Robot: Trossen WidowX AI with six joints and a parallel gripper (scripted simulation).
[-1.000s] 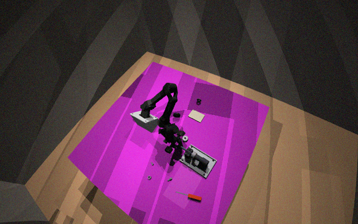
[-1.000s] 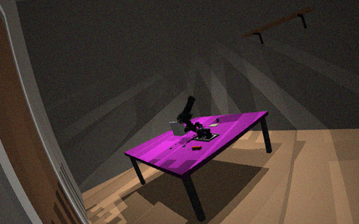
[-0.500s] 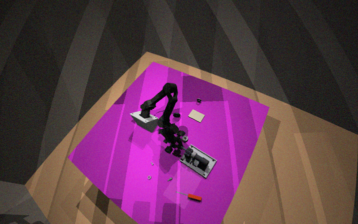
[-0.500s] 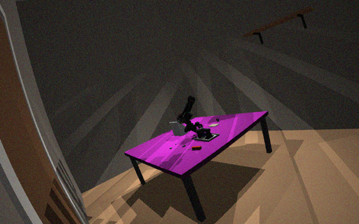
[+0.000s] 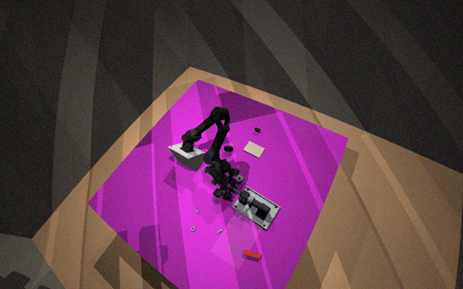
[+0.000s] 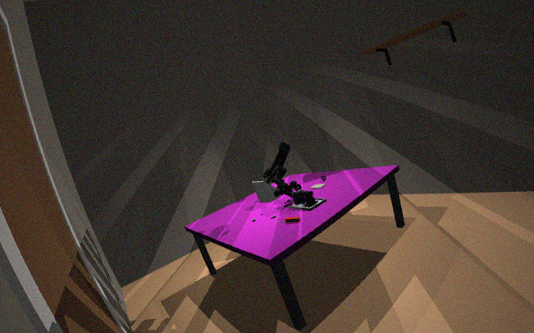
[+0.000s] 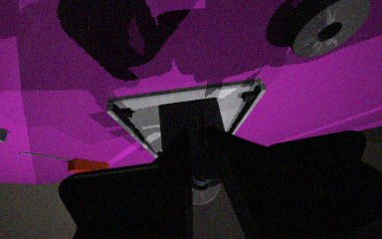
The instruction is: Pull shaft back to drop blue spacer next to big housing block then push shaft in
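The dark shaft lies 40 mm ahead of my gripper tip and 30 mm above it. The rest, counted from my gripper tip: black disc (220 mm behind, 210 mm to the left, 20 mm below); then grey ring (90 mm to the left, 50 mm below, 40 mm behind); then blue spacer (100 mm ahead, 20 mm below).
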